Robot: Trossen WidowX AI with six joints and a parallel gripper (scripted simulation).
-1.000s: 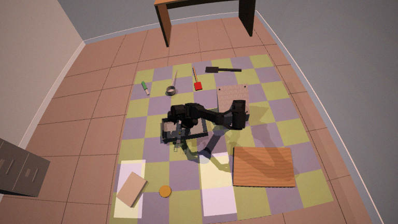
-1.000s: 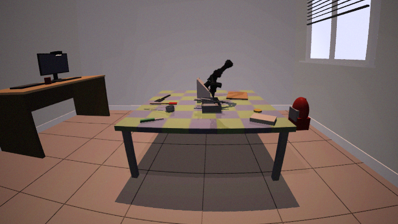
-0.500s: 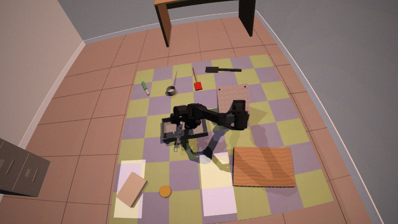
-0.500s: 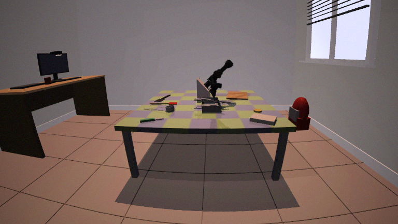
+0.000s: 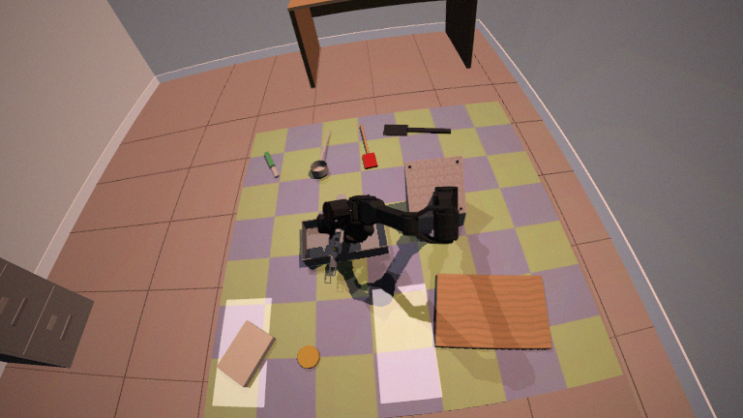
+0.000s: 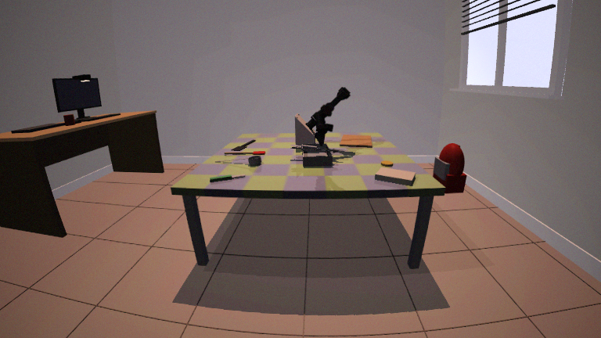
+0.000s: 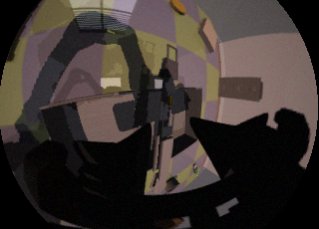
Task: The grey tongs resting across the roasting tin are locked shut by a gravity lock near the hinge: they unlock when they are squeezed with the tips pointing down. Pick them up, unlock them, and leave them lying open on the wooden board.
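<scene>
Now: the roasting tin 1 cm behind my gripper tip, 4 cm to the right of it and 6 cm below it. The rest, counted from my gripper tip: tan block: 31 cm ahead, 38 cm to the left, 8 cm below; then orange disc: 9 cm ahead, 38 cm to the left, 8 cm below; then red spatula: 9 cm behind, 50 cm to the right, 8 cm below.
</scene>
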